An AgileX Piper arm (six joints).
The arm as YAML. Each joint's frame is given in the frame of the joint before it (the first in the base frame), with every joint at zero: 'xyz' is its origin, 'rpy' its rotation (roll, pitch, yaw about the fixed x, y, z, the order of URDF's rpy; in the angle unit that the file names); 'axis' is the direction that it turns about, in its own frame. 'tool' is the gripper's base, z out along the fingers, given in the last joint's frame.
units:
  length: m
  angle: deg
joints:
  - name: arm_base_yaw
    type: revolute
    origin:
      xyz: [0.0, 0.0, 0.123]
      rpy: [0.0, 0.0, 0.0]
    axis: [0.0, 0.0, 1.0]
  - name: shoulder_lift
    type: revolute
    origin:
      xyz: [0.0, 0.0, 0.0]
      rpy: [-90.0, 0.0, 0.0]
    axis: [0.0, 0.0, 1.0]
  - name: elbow
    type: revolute
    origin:
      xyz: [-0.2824, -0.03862, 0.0]
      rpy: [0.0, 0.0, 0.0]
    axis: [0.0, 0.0, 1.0]
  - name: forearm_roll
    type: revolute
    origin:
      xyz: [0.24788, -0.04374, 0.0]
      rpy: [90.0, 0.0, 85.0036]
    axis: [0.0, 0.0, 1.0]
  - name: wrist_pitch
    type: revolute
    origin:
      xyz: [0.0, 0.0, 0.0]
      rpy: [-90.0, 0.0, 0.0]
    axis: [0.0, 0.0, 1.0]
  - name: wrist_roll
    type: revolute
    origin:
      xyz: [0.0, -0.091, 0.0]
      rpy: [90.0, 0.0, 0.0]
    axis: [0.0, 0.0, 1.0]
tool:
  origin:
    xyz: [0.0, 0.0, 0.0]
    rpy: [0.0, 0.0, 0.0]
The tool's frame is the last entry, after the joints.
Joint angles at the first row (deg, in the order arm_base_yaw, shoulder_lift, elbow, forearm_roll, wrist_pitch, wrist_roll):
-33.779, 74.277, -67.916, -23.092, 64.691, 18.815
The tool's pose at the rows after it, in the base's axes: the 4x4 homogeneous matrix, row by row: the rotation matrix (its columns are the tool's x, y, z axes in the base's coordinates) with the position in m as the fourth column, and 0 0 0 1 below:
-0.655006 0.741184 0.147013 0.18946; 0.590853 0.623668 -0.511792 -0.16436; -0.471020 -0.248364 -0.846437 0.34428; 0 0 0 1
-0.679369 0.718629 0.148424 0.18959; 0.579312 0.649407 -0.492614 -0.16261; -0.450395 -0.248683 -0.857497 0.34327; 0 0 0 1
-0.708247 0.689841 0.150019 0.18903; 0.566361 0.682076 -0.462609 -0.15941; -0.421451 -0.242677 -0.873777 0.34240; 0 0 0 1
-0.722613 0.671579 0.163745 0.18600; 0.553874 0.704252 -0.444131 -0.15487; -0.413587 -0.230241 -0.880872 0.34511; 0 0 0 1
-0.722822 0.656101 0.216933 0.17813; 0.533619 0.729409 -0.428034 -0.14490; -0.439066 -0.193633 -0.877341 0.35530; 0 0 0 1
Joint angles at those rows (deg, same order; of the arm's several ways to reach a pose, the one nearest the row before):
-33.780, 74.276, -67.915, -22.334, 64.736, 17.712
-33.779, 74.276, -67.914, -21.088, 65.318, 15.454
-33.779, 74.114, -67.917, -19.181, 66.414, 12.554
-33.780, 73.130, -67.866, -17.556, 67.223, 10.480
-33.779, 70.278, -67.866, -14.717, 67.771, 8.131

